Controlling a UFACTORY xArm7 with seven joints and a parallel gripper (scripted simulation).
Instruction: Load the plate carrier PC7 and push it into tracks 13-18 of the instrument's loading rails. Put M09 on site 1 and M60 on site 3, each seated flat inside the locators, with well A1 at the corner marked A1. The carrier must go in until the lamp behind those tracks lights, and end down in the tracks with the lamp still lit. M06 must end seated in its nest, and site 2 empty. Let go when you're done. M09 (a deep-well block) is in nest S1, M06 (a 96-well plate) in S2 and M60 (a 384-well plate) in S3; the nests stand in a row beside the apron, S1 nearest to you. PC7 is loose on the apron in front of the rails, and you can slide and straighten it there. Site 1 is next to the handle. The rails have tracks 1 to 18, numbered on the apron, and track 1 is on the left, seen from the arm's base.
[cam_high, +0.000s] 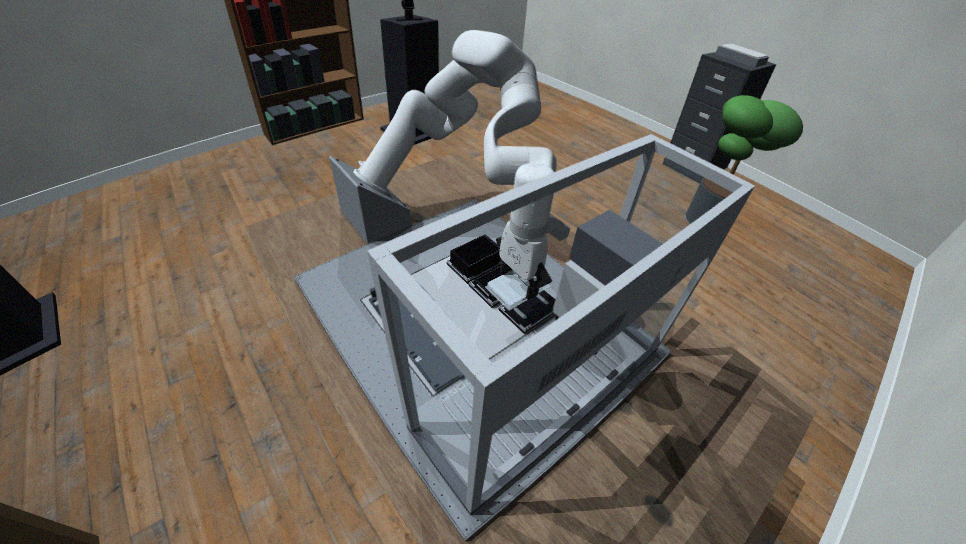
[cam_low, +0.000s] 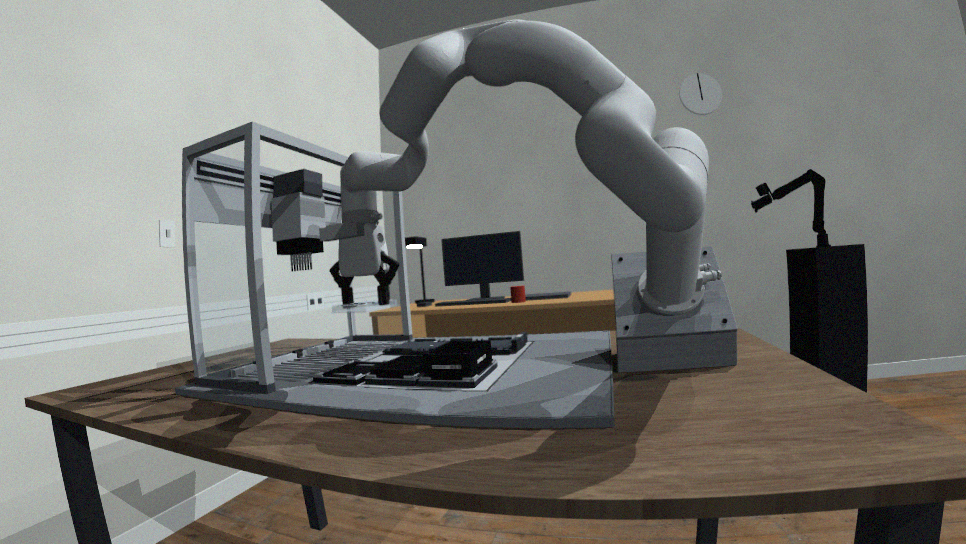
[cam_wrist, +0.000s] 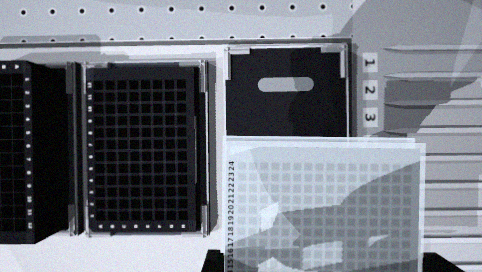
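My hand is 19 cm to the left of the carrier PC7, 13 cm past it and 13 cm above it. From my hand the other things lie so: nest S3: 14 cm below, 6 cm to the left, 1 cm ahead; then plate M06: 12 cm below, 10 cm behind, 6 cm to the left; then plate M60: 1 cm below.
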